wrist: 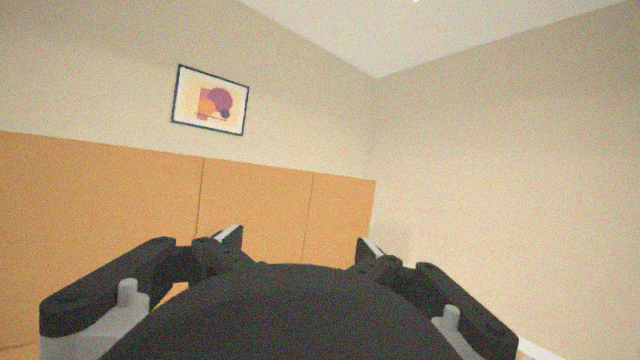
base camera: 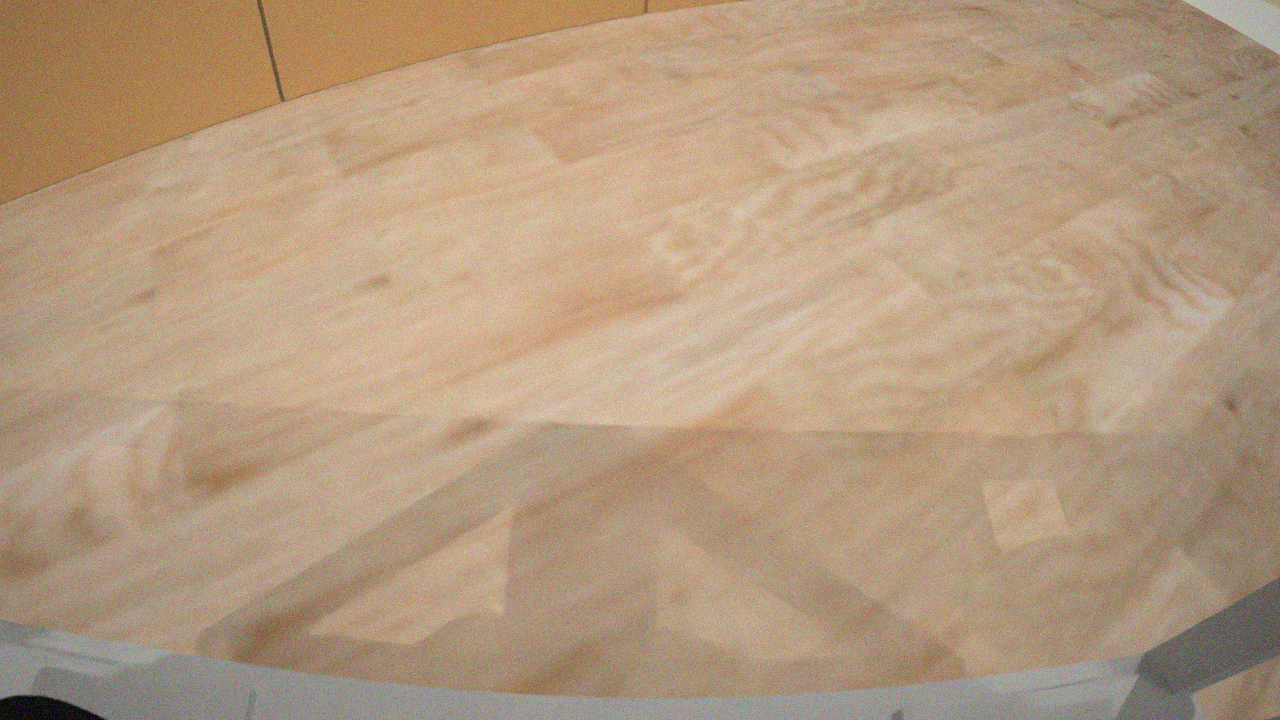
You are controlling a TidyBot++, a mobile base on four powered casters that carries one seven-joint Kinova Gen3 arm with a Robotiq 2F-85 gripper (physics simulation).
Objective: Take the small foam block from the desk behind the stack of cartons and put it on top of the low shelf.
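Frame: origin at the arm's base, x left, y ahead, z down, level; millimetres.
Seen in the pictures: gripper, fingertip midpoint: (wrist: 300,244).
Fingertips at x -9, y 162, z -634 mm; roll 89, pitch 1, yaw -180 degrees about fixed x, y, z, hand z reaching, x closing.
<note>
A point is followed by its place in that frame.
My gripper (wrist: 300,244) @(y 162, x -9, z -634 mm) is open, its two fingertips wide apart with nothing between them, in the lower part of the wrist view. Behind it stands a large orange-tan panelled surface with thin vertical seams; its panels (wrist: 257,210) @(y 837, x 158, z -505 mm) (base camera: 447,26) @(y 820, x 175, z 361 mm) also show at the top left of the base camera view. I cannot tell if these panels are the stack of cartons. The foam block, the desk and the low shelf do not show in either view.
A wood floor (base camera: 626,295) @(y 448, x -23, z 397 mm) stretches ahead of the base, with the panels along its far left edge. A framed picture (wrist: 210,100) @(y 1773, x 836, z -1141 mm) hangs on the wall above the panels. A plain beige wall (wrist: 500,175) @(y 1543, x -1573, z -866 mm) meets it in a corner to the right.
</note>
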